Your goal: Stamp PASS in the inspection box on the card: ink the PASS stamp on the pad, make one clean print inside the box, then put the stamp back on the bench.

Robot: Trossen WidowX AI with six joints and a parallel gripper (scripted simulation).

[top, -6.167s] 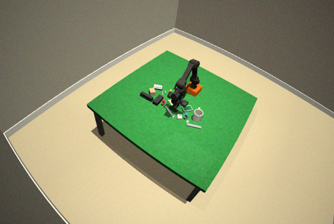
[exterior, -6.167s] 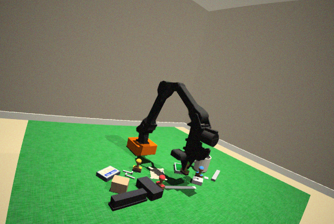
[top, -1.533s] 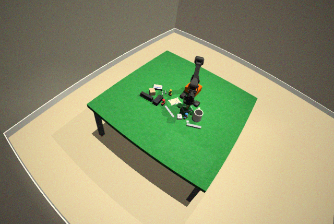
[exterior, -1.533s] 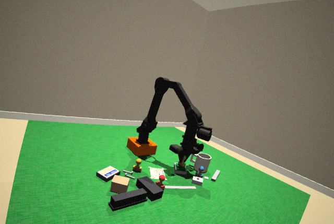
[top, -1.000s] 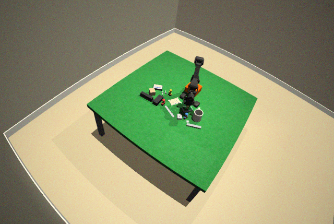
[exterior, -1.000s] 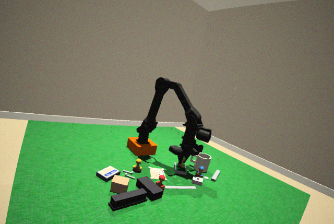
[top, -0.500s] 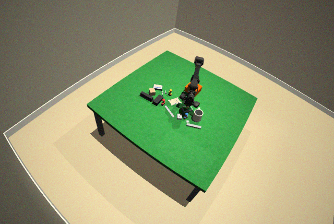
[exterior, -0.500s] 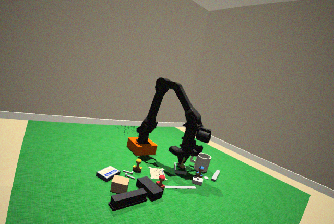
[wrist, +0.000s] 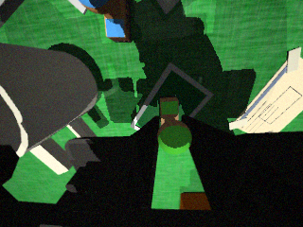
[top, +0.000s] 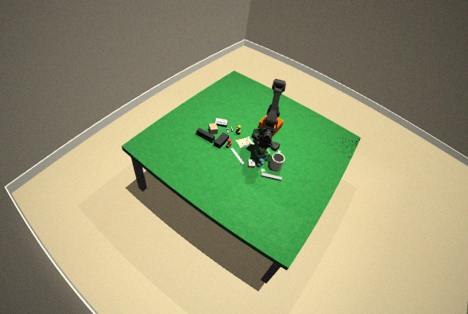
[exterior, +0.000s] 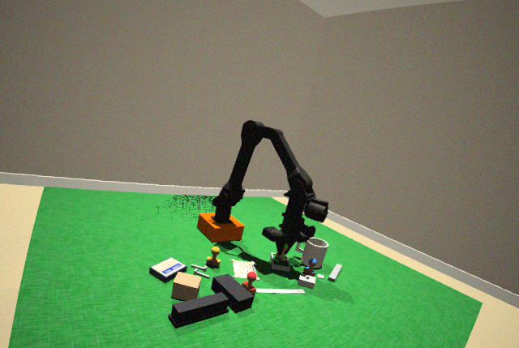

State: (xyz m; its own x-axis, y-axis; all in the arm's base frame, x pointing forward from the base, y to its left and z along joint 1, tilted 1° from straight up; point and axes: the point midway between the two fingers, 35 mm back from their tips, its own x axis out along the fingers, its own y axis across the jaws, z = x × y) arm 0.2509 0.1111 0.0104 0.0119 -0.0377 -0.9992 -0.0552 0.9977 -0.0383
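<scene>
My gripper tip is right at the green-knobbed PASS stamp. Round my gripper tip: blue-knobbed stamp 10 cm ahead, 5 cm to the left, 2 cm below; then grey-framed ink pad 3 cm below; then mug 2 cm ahead, 12 cm to the left.
</scene>
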